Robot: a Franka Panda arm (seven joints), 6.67 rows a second.
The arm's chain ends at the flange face. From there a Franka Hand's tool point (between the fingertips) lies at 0.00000 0.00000 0.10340 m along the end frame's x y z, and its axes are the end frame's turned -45 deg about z.
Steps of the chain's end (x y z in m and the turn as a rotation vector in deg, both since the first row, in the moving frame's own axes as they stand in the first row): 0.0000 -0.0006 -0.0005 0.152 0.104 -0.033; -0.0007 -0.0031 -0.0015 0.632 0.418 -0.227; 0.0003 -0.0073 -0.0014 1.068 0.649 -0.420; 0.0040 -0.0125 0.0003 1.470 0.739 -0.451; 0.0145 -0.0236 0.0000 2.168 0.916 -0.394; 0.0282 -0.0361 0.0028 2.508 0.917 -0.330; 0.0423 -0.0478 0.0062 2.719 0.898 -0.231; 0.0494 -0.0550 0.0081 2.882 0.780 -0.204; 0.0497 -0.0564 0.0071 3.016 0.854 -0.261
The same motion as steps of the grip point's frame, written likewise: 0.0008 -0.0005 -0.0005 0.034 0.181 -0.033; 0.0030 -0.0030 -0.0015 0.151 0.742 -0.227; 0.0076 -0.0055 -0.0014 0.296 1.214 -0.420; 0.0145 -0.0070 0.0003 0.517 1.562 -0.451; 0.0309 -0.0080 -0.0001 0.885 2.181 -0.394; 0.0498 -0.0076 0.0027 1.125 2.422 -0.330; 0.0683 -0.0062 0.0061 1.288 2.558 -0.231; 0.0785 -0.0066 0.0080 1.486 2.589 -0.204; 0.0800 -0.0075 0.0069 1.529 2.737 -0.261
